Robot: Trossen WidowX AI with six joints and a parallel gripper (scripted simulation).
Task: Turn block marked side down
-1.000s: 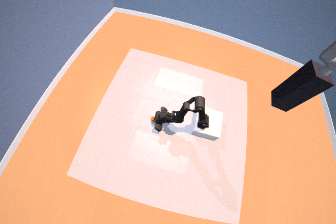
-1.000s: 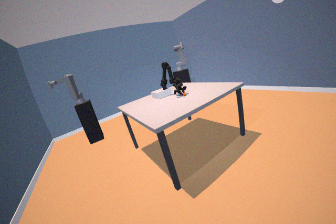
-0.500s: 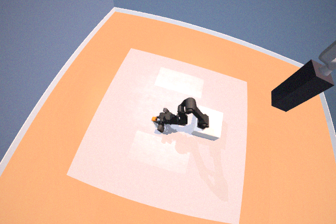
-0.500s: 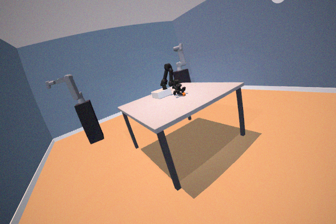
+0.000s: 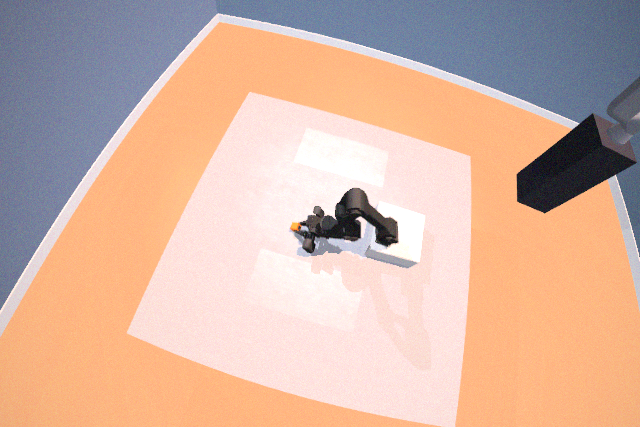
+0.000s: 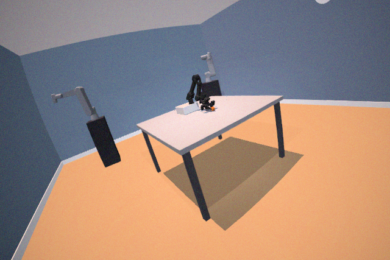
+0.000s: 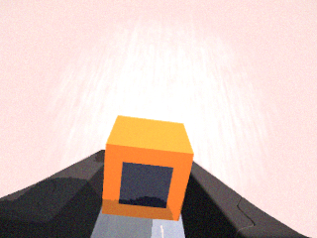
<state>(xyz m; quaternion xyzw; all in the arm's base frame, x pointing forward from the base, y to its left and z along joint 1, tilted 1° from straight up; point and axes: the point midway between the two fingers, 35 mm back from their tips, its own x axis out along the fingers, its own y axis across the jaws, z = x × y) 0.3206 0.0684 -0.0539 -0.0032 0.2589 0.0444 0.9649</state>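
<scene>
The block lies 10 mm behind my gripper tip.
</scene>
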